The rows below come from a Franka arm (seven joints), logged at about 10 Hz.
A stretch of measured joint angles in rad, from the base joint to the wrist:
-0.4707, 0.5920, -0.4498, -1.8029, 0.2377, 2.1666, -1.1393
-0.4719, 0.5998, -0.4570, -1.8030, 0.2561, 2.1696, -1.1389
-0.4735, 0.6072, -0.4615, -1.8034, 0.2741, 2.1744, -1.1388
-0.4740, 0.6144, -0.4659, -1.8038, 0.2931, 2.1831, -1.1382
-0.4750, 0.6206, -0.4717, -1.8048, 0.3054, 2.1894, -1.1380
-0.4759, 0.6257, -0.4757, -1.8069, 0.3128, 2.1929, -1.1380
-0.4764, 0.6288, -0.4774, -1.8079, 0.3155, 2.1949, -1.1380
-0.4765, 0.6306, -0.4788, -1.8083, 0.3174, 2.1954, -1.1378
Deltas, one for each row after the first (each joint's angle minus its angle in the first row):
-0.0012, 0.0078, -0.0072, -0.0001, 0.0184, 0.0030, 0.0004
-0.0028, 0.0152, -0.0117, -0.0005, 0.0364, 0.0078, 0.0005
-0.0033, 0.0224, -0.0161, -0.0009, 0.0554, 0.0165, 0.0011
-0.0043, 0.0286, -0.0219, -0.0019, 0.0677, 0.0228, 0.0013
-0.0052, 0.0337, -0.0259, -0.0040, 0.0751, 0.0263, 0.0013
-0.0057, 0.0368, -0.0276, -0.0050, 0.0778, 0.0283, 0.0013
-0.0058, 0.0386, -0.0290, -0.0054, 0.0797, 0.0288, 0.0015

